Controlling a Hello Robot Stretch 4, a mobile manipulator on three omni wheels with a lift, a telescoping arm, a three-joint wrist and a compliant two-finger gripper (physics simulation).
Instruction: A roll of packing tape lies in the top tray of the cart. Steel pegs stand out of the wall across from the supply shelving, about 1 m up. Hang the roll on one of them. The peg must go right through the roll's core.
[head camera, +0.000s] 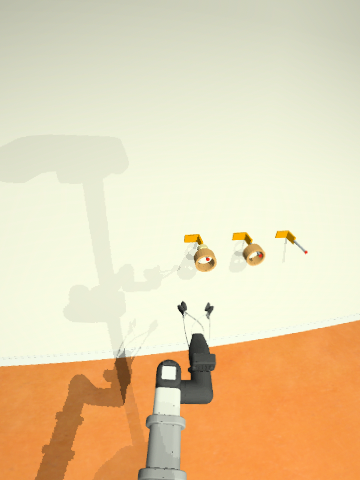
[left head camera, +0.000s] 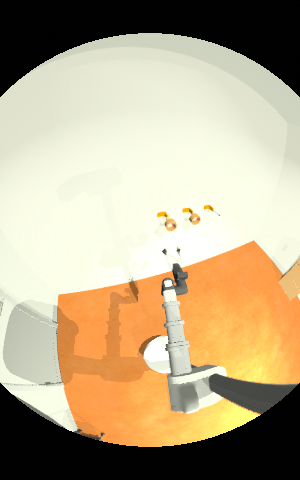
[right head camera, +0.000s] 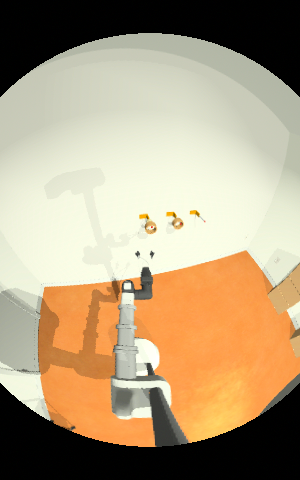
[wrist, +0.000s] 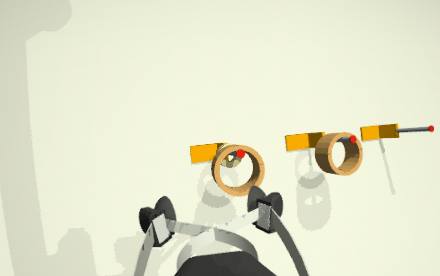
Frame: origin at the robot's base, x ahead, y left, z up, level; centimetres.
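Seen in the pictures: gripper, fingertip midpoint: (head camera: 195, 303) (left head camera: 170, 247) (right head camera: 144, 250) (wrist: 211, 206); robot's base at its link origin: (left head camera: 164, 353) (right head camera: 138, 355).
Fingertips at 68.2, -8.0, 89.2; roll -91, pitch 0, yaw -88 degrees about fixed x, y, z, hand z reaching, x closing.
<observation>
Offsets run from my fingertips to a thing's top centre, as dx, dy, dz. "spot": to the spot under its first point. Level surfaces: height alone.
Three steel pegs stand out of the wall. A tan roll @[+25.8, -5.1, +4.8] (head camera: 205, 269) (left head camera: 168, 228) (right head camera: 147, 228) (wrist: 258, 170) hangs on the left peg, whose red tip @[spot: +22.2, -5.7, +3.1] (wrist: 240, 154) shows within its core. A smaller pale ring @[spot: +29.0, -3.6, +4.7] (head camera: 202, 247) (wrist: 230, 163) sits behind it, nearer the wall. Another tan roll @[+32.5, -29.2, +4.8] (head camera: 248, 252) (wrist: 324, 154) hangs on the middle peg. The right peg @[spot: +36.3, -53.5, +3.3] (head camera: 300, 247) (wrist: 414, 130) is bare. My gripper (head camera: 196, 308) (left head camera: 171, 251) (right head camera: 145, 254) (wrist: 211, 206) is open and empty, in front of the left roll and apart from it. The cart does not show clearly.
Orange wall brackets @[spot: +38.2, +0.6, +3.4] (head camera: 192, 238) (wrist: 202, 153) carry the pegs. Brown boxes (left head camera: 291, 282) (right head camera: 285, 295) stand at the right edge of the side head views. The arm (head camera: 166, 440) reaches over the orange floor @[dz -92.0] (head camera: 280, 410) toward the pale wall (head camera: 280, 100). Shadows of the robot fall on the wall's left part.
</observation>
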